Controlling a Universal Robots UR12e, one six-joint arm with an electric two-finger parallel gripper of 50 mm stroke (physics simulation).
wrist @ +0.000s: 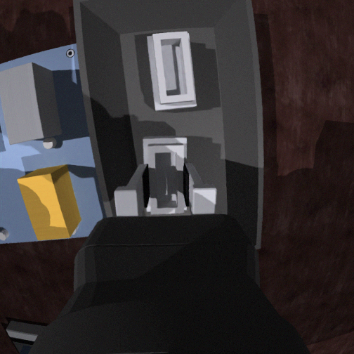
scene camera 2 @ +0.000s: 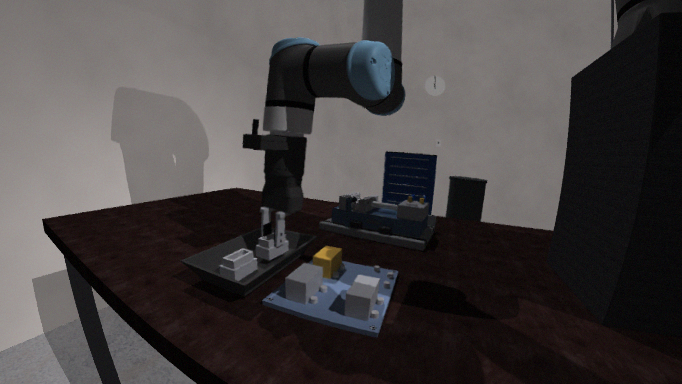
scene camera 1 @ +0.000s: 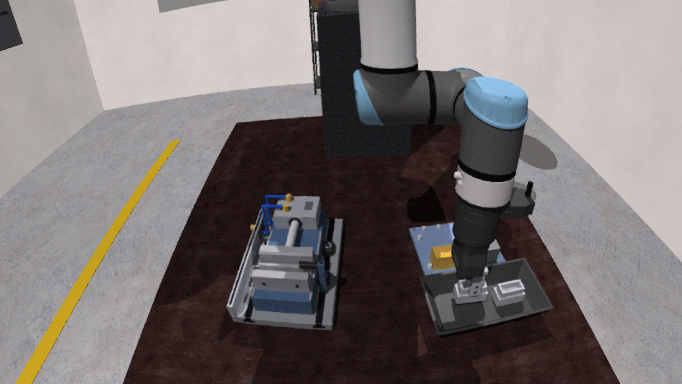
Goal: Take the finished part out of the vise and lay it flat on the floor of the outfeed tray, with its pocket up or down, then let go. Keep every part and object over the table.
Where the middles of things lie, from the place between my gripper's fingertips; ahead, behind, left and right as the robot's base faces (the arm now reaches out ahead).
I see my gripper 100 mm past the yellow block (wrist: 47,193), 40 mm to the left of it and 20 mm above it. The rest, counted from my hand: vise (scene camera 1: 263,300) (60 mm behind, 350 mm to the right, 10 mm below); blue plate (scene camera 2: 329,310) (150 mm behind, 10 mm to the right, 40 mm below).
